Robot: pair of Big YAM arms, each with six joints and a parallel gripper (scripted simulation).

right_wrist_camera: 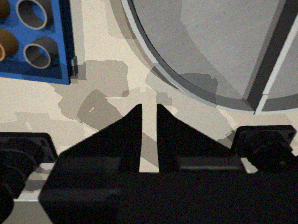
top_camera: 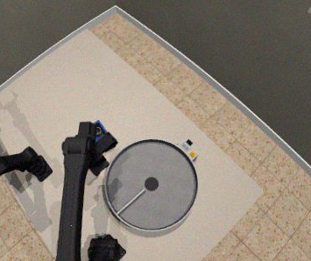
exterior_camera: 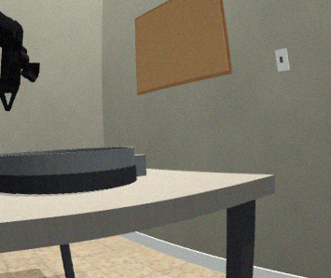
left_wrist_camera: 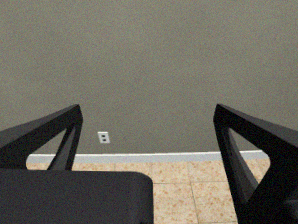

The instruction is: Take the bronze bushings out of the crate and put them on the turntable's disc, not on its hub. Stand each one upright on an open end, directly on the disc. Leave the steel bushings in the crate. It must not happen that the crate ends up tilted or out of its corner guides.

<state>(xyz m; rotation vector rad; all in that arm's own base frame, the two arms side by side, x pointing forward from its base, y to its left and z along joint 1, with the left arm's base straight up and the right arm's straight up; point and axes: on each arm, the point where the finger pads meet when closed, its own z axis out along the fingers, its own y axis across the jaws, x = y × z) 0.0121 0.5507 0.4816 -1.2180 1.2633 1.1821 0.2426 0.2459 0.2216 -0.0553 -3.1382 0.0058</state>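
Observation:
The blue crate lies 4 cm ahead of my right hand, 19 cm to the left of it and 20 cm below it. Also, from my right hand: turntable disc: 10 cm ahead, 17 cm to the right, 17 cm below.

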